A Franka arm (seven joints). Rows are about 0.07 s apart.
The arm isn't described. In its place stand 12 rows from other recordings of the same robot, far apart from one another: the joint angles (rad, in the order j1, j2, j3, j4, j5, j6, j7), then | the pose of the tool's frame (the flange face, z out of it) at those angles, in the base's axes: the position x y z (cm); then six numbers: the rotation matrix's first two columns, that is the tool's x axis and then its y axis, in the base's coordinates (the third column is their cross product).
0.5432 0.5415 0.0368 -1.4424 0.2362 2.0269 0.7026 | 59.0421 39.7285 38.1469 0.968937 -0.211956 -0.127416 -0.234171 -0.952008 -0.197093
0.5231 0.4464 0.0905 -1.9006 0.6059 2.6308 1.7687 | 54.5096 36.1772 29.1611 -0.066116 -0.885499 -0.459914 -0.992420 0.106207 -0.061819
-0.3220 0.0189 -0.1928 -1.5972 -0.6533 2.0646 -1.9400 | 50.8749 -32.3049 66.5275 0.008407 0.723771 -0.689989 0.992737 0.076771 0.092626
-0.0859 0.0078 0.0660 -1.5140 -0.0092 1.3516 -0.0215 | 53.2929 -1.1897 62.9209 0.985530 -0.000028 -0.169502 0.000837 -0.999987 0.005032
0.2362 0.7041 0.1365 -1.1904 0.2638 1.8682 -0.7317 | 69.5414 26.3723 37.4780 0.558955 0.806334 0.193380 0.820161 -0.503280 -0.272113
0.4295 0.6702 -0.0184 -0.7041 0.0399 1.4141 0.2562 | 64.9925 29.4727 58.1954 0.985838 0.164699 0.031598 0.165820 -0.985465 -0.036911
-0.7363 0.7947 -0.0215 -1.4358 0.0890 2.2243 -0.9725 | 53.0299 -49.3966 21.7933 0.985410 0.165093 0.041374 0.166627 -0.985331 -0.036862
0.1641 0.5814 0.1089 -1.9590 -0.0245 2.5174 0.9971 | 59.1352 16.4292 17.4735 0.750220 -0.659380 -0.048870 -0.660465 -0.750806 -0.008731
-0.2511 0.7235 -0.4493 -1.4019 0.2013 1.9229 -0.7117 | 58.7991 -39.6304 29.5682 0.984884 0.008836 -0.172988 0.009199 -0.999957 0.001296
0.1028 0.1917 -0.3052 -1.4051 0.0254 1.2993 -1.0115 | 57.0062 -9.6345 57.6354 0.664076 0.726150 -0.178070 0.691099 -0.687046 -0.224387
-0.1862 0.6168 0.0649 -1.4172 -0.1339 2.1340 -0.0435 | 72.1573 -10.3158 34.8444 0.995197 -0.021592 0.095481 -0.029901 -0.995806 0.086464
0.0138 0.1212 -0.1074 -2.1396 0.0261 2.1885 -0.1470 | 54.6552 -4.9793 34.3202 0.996832 0.038352 -0.069675 0.037212 -0.999153 -0.017576
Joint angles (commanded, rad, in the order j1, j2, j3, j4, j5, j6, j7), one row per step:
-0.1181, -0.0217, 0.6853, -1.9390, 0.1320, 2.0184, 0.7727
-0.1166, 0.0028, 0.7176, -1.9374, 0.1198, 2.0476, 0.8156
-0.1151, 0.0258, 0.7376, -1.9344, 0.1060, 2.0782, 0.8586
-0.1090, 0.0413, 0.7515, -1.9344, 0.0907, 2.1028, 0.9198
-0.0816, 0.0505, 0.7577, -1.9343, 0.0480, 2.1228, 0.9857
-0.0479, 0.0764, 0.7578, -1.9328, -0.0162, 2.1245, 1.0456
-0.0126, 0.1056, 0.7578, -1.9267, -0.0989, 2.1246, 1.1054
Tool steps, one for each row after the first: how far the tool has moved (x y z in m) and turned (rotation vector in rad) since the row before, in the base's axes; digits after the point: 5 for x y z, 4 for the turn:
-0.00370, 0.01617, -0.00705, 0.0100, -0.0019, -0.0076
-0.00015, 0.01053, -0.00526, 0.0121, -0.0059, -0.0194
-0.00203, 0.00943, -0.00401, 0.0072, -0.0032, -0.0373
-0.00778, 0.01467, -0.00190, -0.0139, -0.0209, -0.0167
-0.00664, 0.01310, -0.01037, -0.0365, -0.0070, -0.0001
-0.00619, 0.01355, -0.00979, -0.0447, -0.0213, 0.0096

